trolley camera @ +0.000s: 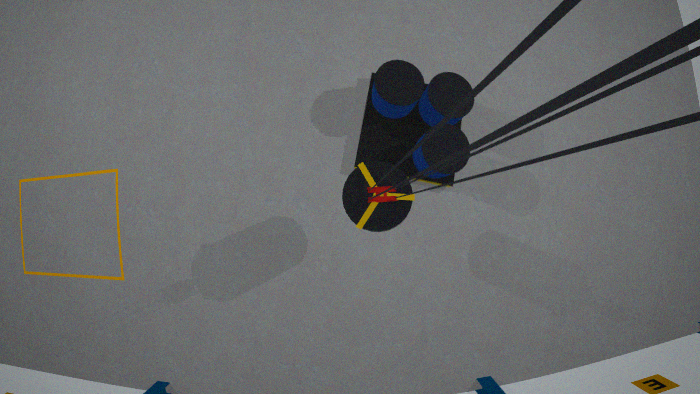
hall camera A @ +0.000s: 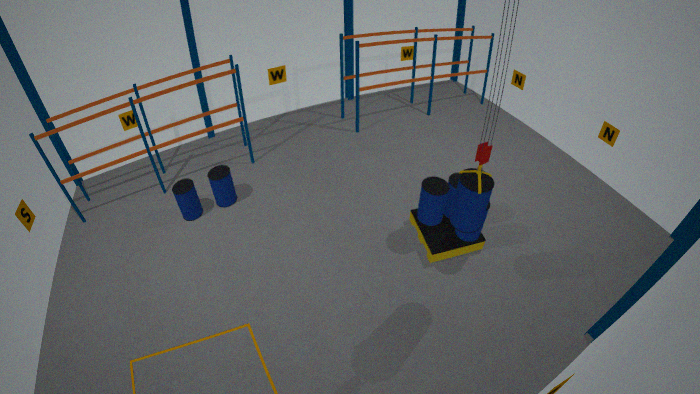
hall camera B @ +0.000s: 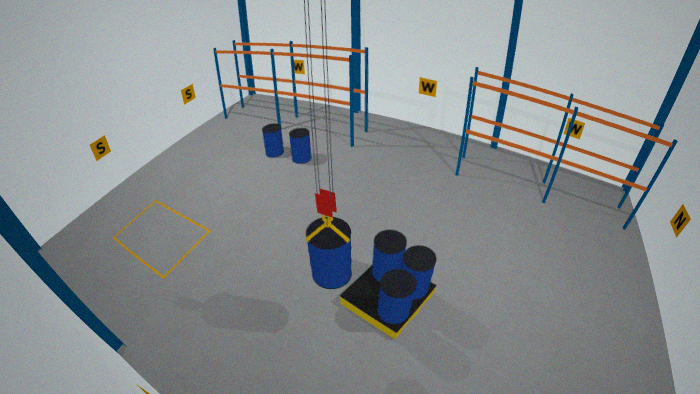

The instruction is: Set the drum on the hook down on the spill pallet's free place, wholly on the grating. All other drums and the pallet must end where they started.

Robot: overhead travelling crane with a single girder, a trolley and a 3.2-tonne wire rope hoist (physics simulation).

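A blue drum with a black lid [hall camera A: 468,210] [hall camera B: 331,265] [trolley camera: 385,219] hangs upright in the air from the red hook block. My gripper [hall camera A: 477,182] [hall camera B: 328,235] [trolley camera: 378,196], a yellow three-armed grab, is shut on its top rim. The spill pallet [hall camera A: 441,242] [hall camera B: 356,296] [trolley camera: 384,136] has black grating and yellow sides. Three drums stand on it, one [hall camera A: 432,202] [hall camera B: 390,257] [trolley camera: 398,85] at a corner beside the free place. In the trolley view the hung drum overlaps the pallet's lower left corner; in hall camera B it appears left of the pallet. In hall camera A it hides part of the pallet and drums.
Two more blue drums [hall camera A: 188,201] [hall camera A: 223,187] [hall camera B: 273,142] [hall camera B: 300,147] stand on the floor near a rack [hall camera A: 147,145] [hall camera B: 352,120]. A second rack [hall camera A: 357,100] [hall camera B: 560,156] stands along the W wall. A yellow outlined square [hall camera A: 190,343] [hall camera B: 183,216] [trolley camera: 119,225] is marked on the floor.
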